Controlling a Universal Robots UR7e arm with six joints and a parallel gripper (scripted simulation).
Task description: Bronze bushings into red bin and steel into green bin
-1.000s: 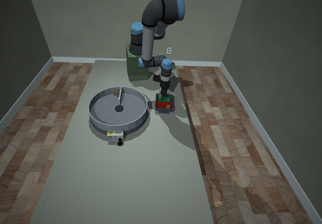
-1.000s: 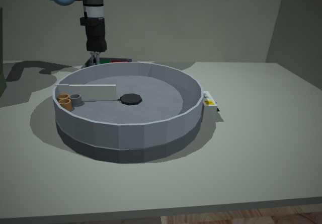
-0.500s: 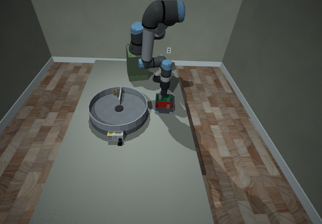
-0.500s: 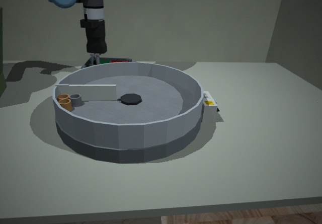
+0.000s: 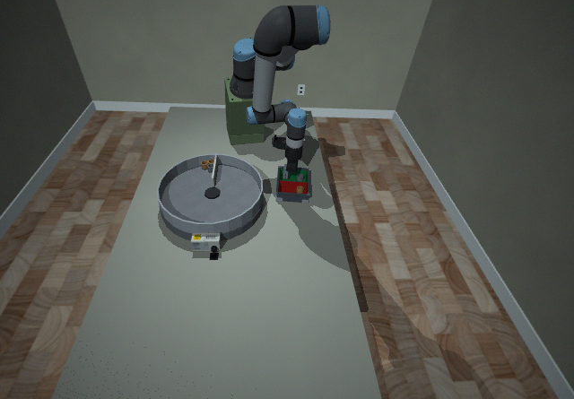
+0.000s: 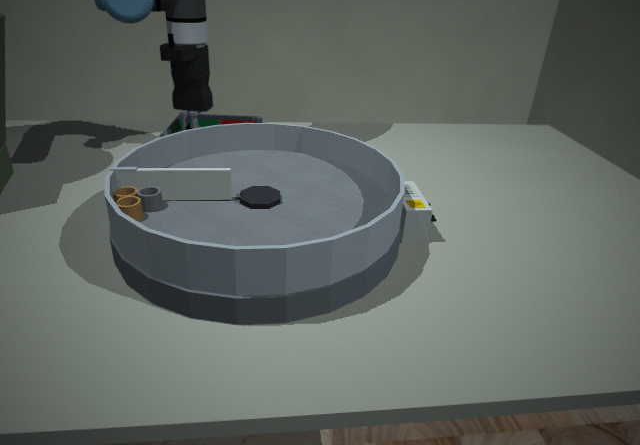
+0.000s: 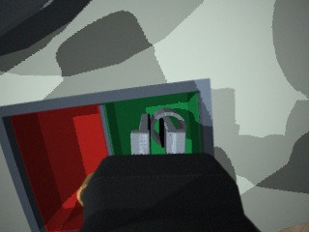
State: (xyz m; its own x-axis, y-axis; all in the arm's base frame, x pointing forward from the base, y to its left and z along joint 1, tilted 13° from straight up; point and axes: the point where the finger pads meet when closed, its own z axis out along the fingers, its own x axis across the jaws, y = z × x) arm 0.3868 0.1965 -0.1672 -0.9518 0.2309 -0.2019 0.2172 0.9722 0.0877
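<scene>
Now: the bin 5 cm ahead of my hand, 3 cm to the left of it and 2 cm below it. From my hand the other things lie so: turntable: 32 cm to the right, 14 cm ahead, 1 cm above.
</scene>
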